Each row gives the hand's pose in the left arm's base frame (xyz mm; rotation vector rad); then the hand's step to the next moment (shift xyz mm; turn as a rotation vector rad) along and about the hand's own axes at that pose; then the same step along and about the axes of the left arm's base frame.
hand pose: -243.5 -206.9 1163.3 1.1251 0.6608 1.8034
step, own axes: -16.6 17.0 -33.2 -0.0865 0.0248 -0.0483
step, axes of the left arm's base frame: -33.2 -22.2 -8.5 -0.0360 -0.0874 -0.0387
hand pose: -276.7 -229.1 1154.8 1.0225 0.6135 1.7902
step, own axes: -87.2 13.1 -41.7 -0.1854 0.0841 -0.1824
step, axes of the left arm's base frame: -24.6 -83.3 -44.4 -0.1593 -0.1980 -0.1006
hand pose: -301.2 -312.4 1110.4 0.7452 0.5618 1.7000
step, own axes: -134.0 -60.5 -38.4 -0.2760 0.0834 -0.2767
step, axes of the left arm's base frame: 33.7 -114.5 -94.1 -0.2131 -0.2844 -0.1827
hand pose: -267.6 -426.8 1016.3 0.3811 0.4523 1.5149
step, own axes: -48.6 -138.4 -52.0 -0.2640 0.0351 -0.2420
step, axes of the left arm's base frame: 92.7 -54.2 -112.7 -0.1539 -0.2723 -0.1779
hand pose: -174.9 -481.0 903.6 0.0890 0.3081 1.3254
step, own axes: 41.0 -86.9 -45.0 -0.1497 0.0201 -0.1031
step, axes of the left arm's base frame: 78.0 13.1 -70.7 -0.0782 -0.1506 -0.0682
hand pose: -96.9 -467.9 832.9 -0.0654 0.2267 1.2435
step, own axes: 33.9 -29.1 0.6 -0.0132 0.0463 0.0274
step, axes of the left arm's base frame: 37.8 22.3 -8.6 -0.0440 0.0074 0.0329
